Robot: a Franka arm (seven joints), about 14 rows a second.
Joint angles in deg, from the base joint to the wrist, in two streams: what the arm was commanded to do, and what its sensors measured. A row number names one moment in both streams.
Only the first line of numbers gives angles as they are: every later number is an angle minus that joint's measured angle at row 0.
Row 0, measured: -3.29 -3.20 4.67 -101.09 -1.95 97.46 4.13
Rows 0 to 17, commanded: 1.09 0.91 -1.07 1.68 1.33 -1.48 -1.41; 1.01 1.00 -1.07 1.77 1.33 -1.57 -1.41; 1.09 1.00 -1.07 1.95 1.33 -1.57 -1.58; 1.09 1.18 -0.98 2.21 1.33 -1.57 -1.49; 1.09 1.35 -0.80 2.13 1.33 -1.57 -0.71; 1.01 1.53 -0.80 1.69 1.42 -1.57 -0.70; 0.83 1.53 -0.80 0.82 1.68 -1.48 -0.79; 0.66 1.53 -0.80 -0.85 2.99 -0.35 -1.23; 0.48 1.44 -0.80 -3.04 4.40 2.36 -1.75; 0.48 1.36 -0.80 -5.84 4.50 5.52 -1.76; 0.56 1.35 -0.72 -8.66 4.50 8.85 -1.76; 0.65 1.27 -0.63 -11.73 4.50 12.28 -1.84; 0.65 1.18 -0.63 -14.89 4.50 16.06 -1.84; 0.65 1.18 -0.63 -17.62 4.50 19.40 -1.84; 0.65 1.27 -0.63 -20.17 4.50 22.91 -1.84; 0.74 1.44 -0.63 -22.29 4.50 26.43 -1.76; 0.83 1.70 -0.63 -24.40 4.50 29.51 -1.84; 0.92 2.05 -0.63 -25.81 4.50 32.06 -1.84
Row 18, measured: 0.32 2.91 -0.17 -21.88 2.98 27.06 -0.14
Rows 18 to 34, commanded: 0.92 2.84 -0.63 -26.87 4.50 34.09 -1.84; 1.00 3.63 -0.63 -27.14 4.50 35.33 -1.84; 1.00 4.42 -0.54 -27.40 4.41 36.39 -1.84; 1.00 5.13 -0.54 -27.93 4.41 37.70 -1.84; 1.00 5.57 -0.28 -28.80 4.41 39.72 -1.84; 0.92 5.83 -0.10 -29.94 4.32 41.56 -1.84; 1.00 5.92 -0.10 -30.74 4.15 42.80 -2.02; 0.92 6.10 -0.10 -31.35 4.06 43.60 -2.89; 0.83 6.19 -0.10 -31.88 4.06 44.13 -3.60; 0.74 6.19 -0.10 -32.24 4.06 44.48 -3.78; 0.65 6.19 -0.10 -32.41 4.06 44.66 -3.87; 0.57 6.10 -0.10 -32.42 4.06 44.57 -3.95; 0.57 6.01 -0.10 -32.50 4.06 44.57 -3.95; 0.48 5.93 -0.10 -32.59 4.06 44.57 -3.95; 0.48 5.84 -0.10 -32.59 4.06 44.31 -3.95; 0.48 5.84 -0.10 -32.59 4.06 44.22 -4.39; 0.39 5.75 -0.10 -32.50 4.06 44.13 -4.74
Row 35, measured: 0.47 6.84 0.14 -31.64 2.98 43.43 -2.22
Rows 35 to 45, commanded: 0.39 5.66 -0.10 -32.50 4.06 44.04 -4.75; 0.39 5.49 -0.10 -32.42 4.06 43.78 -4.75; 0.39 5.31 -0.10 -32.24 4.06 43.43 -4.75; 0.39 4.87 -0.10 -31.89 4.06 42.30 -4.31; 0.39 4.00 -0.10 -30.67 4.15 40.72 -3.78; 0.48 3.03 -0.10 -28.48 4.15 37.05 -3.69; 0.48 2.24 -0.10 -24.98 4.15 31.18 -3.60; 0.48 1.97 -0.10 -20.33 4.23 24.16 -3.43; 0.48 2.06 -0.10 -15.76 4.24 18.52 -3.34; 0.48 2.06 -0.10 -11.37 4.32 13.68 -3.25; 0.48 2.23 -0.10 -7.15 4.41 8.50 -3.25
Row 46, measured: 0.44 2.20 0.08 -16.26 3.00 18.13 -2.66
